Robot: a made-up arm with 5 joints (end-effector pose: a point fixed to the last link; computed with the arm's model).
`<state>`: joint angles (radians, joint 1 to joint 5).
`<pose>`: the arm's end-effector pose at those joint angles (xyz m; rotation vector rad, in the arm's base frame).
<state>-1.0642 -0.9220 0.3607 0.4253 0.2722</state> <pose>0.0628 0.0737 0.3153 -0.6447 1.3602 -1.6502</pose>
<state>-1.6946 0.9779 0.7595 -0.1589 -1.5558</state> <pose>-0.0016 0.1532 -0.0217 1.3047 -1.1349 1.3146</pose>
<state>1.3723 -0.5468 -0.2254 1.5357 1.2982</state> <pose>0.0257 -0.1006 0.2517 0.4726 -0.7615 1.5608</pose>
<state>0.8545 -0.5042 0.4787 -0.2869 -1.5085</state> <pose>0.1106 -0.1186 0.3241 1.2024 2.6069 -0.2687</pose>
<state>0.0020 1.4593 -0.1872 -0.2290 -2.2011</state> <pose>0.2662 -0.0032 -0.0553 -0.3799 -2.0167 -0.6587</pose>
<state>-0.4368 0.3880 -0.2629 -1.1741 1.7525</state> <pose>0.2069 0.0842 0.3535 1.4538 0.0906 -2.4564</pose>
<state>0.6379 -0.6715 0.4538 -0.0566 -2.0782</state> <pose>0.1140 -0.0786 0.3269 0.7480 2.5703 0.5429</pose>
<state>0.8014 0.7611 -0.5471 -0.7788 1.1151</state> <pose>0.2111 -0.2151 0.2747 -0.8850 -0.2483 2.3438</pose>
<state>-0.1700 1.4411 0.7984 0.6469 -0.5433</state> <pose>0.0174 -0.0057 -0.0010 1.0409 -0.1451 0.2852</pose>
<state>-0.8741 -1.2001 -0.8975 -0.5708 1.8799</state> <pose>-0.1554 -0.2100 0.2996 -2.7174 -1.1473 0.8383</pose>
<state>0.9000 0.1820 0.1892 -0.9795 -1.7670</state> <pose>0.1533 -0.1828 0.3159 1.0216 2.2931 -0.1202</pose>
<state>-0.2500 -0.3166 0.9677 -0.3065 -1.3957</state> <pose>0.1897 0.0408 0.2022 0.3924 -2.7787 0.3052</pose>
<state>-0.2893 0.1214 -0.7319 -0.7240 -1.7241</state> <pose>0.1342 0.0325 0.4273 -0.3701 1.7795 0.3439</pose>
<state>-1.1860 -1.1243 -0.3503 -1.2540 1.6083</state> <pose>-0.0646 -0.2086 0.3219 2.4061 1.6078 -0.5330</pose>
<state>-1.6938 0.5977 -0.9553 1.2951 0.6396</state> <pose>-0.0103 0.2544 0.1732 -1.3949 -0.0914 -1.6715</pose>
